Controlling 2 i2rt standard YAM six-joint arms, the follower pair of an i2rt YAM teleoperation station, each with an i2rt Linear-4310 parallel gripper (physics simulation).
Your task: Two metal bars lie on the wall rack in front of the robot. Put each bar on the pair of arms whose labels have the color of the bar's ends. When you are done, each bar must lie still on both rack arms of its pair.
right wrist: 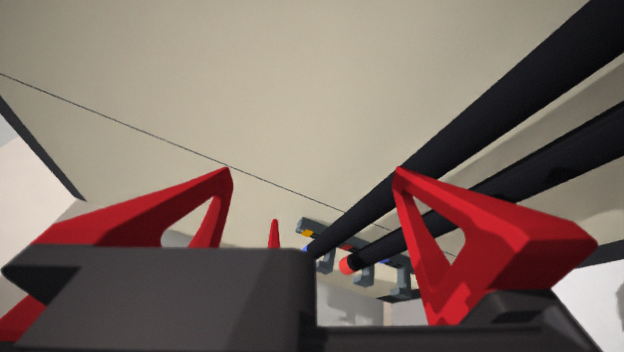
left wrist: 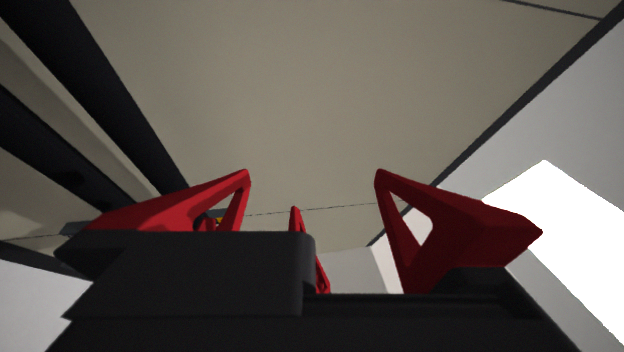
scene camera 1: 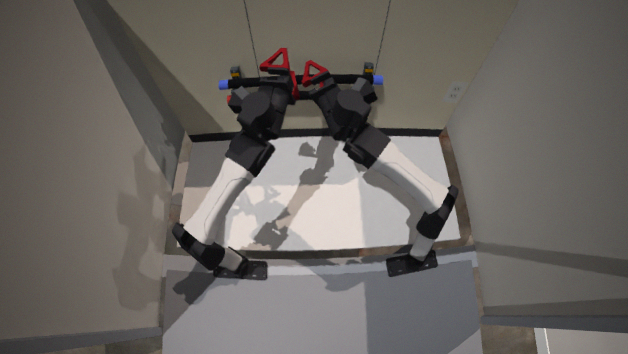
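Seen in the pictures: left gripper, fingertip midpoint: (right wrist: 208,212) (left wrist: 312,176) (scene camera 1: 288,60); right gripper, fingertip midpoint: (right wrist: 312,176) (left wrist: 250,212) (scene camera 1: 315,71); left arm's base at its link origin: (scene camera 1: 240,269); right arm's base at its link origin: (scene camera 1: 412,263).
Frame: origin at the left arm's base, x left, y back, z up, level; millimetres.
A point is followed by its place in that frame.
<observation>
The blue-ended bar (scene camera 1: 345,79) @[x -363, y -500, z 395 mm] (left wrist: 95,75) @[x -171, y -497, z 396 mm] (right wrist: 450,135) @[x -300, y -504, z 399 mm] lies across the top rack arms, by the yellow labels. The red-ended bar (scene camera 1: 304,95) @[x -239, y -499, z 321 mm] (left wrist: 50,150) @[x -238, y -501, z 323 mm] (right wrist: 550,170) @[x -316, y -499, z 320 mm] lies below it, apparently on the red-labelled arms; much of it is hidden in scene camera 1. A blue label (right wrist: 384,260) marks the lowest, bare arm (right wrist: 402,286) @[x -30, y -485, z 221 mm] in the right wrist view. My left gripper (scene camera 1: 286,72) @[x -205, y -425, z 539 mm] (left wrist: 312,176) @[x -205, y -425, z 539 mm] is open and empty near the bars' middle, left of my right gripper. My right gripper (scene camera 1: 320,79) @[x -273, y -440, z 486 mm] (right wrist: 312,176) @[x -273, y -440, z 486 mm] is also open and empty, close beside it.
The two grippers stand close together in front of the bars, and the arms hide the lower rack in scene camera 1. Yellow labels (scene camera 1: 235,72) @[x -30, y -519, z 420 mm] (right wrist: 307,233) @[x -27, y -519, z 410 mm] mark the rack's top. A wall outlet (scene camera 1: 454,92) @[x -784, y -556, z 311 mm] is at the right. A white table (scene camera 1: 320,200) @[x -291, y -264, z 12 mm] stands below.
</observation>
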